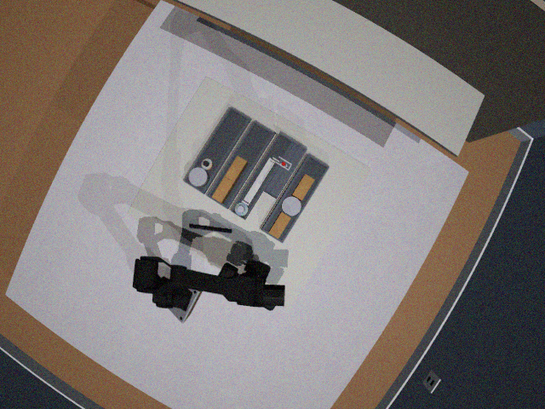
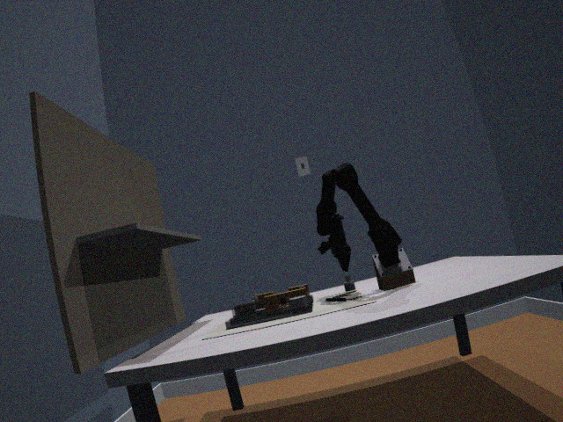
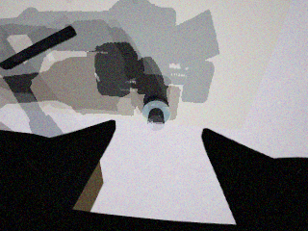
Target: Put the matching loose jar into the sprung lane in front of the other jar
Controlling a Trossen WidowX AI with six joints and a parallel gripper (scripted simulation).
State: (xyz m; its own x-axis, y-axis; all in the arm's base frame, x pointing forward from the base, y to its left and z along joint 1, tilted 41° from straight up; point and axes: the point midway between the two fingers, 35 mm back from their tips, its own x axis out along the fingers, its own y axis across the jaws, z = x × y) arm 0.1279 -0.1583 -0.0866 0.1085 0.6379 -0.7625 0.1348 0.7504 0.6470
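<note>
The black bar lies 100 mm ahead of my gripper tip, 180 mm to the left of it and 80 mm below it. Also, from my gripper tip: wall shelf: 700 mm ahead, 50 mm to the left, 280 mm above; red mark: 370 mm ahead, 40 mm to the left, 20 mm below.
</note>
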